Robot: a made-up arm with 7 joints.
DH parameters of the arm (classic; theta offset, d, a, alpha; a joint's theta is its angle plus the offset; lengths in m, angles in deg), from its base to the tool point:
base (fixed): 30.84 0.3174 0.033 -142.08
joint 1: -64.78 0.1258 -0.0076 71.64
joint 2: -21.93 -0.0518 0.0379 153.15
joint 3: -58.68 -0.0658 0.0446 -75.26
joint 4: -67.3 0.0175 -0.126 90
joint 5: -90 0.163 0.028 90
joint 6: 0 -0.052 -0.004 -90
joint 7: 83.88 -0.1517 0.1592 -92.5
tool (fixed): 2.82 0.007 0 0
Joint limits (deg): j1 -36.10..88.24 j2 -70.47..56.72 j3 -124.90..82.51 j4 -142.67..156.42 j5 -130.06..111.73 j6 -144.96..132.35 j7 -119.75..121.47
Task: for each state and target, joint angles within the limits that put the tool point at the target. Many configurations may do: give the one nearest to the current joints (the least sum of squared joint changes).
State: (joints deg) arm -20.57 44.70 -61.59 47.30 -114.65 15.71 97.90
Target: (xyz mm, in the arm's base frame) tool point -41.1 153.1 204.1
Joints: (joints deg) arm -13.72 26.83 -58.13 60.69 -102.79 14.28 121.47
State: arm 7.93 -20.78 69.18 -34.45 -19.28 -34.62 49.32
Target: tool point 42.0 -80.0 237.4
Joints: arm -0.41 -8.63 55.69 -6.05 -8.23 -49.64 51.98
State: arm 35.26 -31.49 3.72 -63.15 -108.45 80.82 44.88
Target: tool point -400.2 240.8 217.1
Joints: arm -2.48 -25.51 5.47 -29.10 -115.08 101.45 29.06
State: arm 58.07 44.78 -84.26 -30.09 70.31 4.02 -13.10
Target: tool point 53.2 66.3 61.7
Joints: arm 53.20 49.76 -77.14 -33.65 60.60 -15.30 -35.70
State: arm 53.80 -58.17 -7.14 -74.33 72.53 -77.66 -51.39
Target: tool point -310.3 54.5 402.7
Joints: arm 36.84 -70.47 32.71 -45.40 73.85 -106.41 -27.04
